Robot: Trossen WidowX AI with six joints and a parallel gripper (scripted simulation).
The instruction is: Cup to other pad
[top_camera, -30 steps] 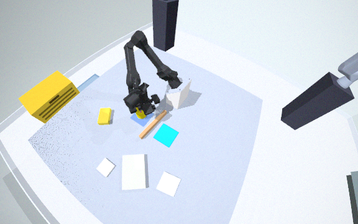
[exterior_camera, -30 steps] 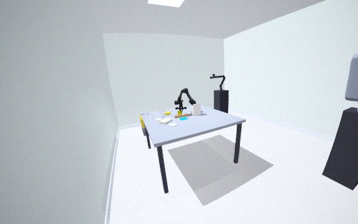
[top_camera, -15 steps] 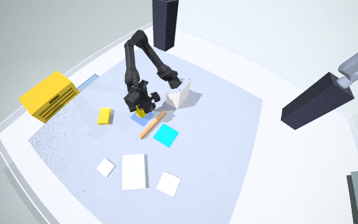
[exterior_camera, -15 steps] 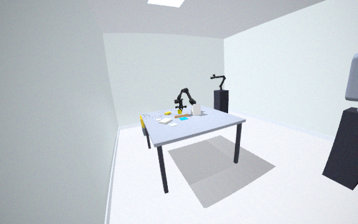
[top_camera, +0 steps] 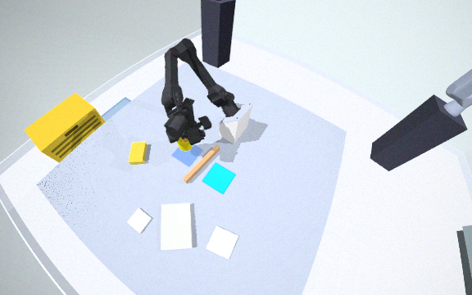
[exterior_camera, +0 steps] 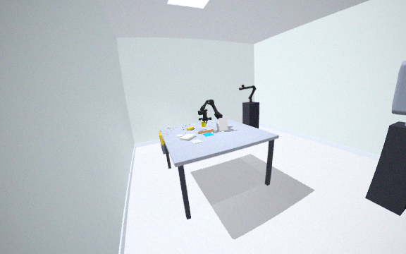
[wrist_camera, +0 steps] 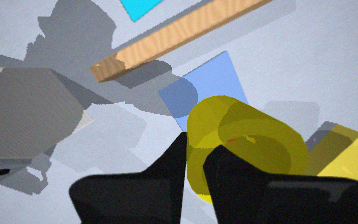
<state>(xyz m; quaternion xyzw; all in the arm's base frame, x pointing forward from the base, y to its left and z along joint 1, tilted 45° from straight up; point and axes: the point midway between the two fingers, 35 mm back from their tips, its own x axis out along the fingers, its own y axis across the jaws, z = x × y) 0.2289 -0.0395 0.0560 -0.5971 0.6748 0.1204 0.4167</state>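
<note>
Now: the cyan pad 30 mm ahead of my gripper tip, 190 mm to the left of it and 100 mm below it. Round my gripper tip: wooden bar 30 mm ahead, 90 mm to the left, 90 mm below; yellow cup 20 mm ahead, 10 mm to the right.
</note>
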